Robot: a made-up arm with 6 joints.
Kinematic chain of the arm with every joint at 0, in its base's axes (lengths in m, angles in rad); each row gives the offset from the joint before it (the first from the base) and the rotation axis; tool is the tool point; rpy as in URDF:
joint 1: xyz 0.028 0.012 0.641 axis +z
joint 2: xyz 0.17 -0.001 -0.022 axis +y
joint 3: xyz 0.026 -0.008 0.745 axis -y
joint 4: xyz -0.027 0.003 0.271 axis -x
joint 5: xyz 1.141 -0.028 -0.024 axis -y
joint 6: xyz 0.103 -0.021 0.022 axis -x
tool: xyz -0.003 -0.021 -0.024 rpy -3.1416 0 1.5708
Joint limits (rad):
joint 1: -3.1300..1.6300
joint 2: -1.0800..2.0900
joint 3: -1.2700..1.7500
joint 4: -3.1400..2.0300
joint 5: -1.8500..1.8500
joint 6: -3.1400..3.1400
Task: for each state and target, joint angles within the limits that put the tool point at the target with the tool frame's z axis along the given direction. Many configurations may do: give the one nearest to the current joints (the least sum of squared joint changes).
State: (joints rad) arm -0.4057 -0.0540 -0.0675 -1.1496 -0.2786 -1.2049
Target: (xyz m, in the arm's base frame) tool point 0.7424 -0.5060 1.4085 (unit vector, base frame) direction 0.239 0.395 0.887
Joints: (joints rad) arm -0.6725 -0.7621 -0.7566 -1.2654 -0.3091 -1.3915
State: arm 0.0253 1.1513 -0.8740 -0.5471 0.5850 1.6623
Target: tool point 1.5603 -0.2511 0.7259 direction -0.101 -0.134 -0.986
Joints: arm -0.0990 0.4309 -0.2773 -0.8434 0.9303 0.7711
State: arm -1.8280 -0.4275 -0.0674 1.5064 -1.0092 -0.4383
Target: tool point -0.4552 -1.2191 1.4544 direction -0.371 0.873 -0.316
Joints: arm -1.8612 -0.1276 -0.3210 1.5395 -0.8141 -0.4460
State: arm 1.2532 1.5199 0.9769 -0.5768 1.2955 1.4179
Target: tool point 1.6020 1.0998 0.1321 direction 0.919 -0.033 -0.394
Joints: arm 0.6495 1.4900 0.7017 0.0053 1.8500 0.6225
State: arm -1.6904 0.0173 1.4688 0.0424 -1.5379 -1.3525
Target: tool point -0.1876 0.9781 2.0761 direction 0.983 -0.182 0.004
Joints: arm -1.4167 -0.5231 1.6990 0.2449 -1.4259 -1.3700
